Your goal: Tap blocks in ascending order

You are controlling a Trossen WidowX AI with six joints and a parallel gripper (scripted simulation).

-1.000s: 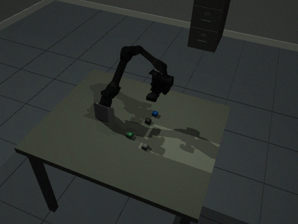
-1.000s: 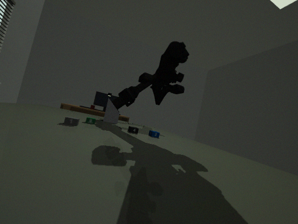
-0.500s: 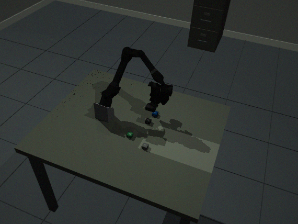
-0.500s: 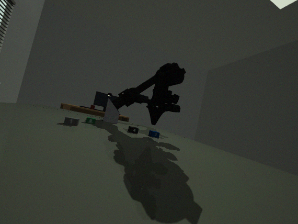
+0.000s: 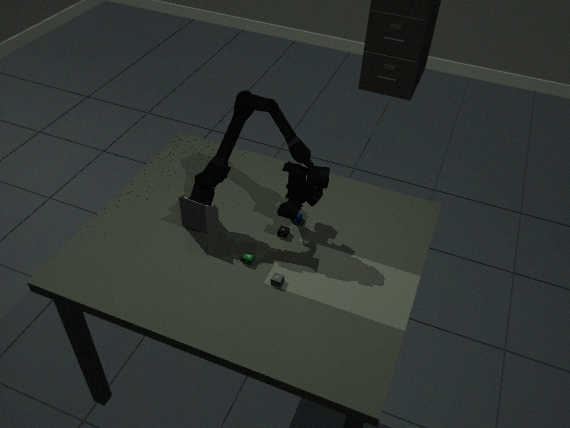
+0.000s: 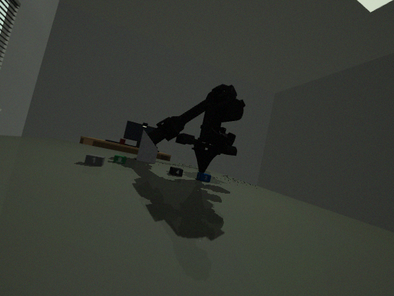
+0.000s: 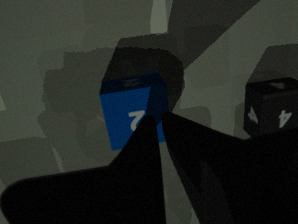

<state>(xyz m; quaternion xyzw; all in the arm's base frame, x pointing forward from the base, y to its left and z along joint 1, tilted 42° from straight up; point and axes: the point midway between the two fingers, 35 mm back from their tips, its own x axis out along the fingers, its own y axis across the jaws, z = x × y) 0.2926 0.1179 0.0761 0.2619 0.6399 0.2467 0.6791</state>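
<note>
Now: the blue block marked 2 10 mm to the left of my gripper tip and 10 mm below it. From my gripper tip the other things lie so: green block: 230 mm to the right, 70 mm behind, 10 mm below; black block marked 4: 80 mm to the right, 10 mm below, 10 mm behind; grey block marked 1: 280 mm to the right, 50 mm ahead, 10 mm below.
</note>
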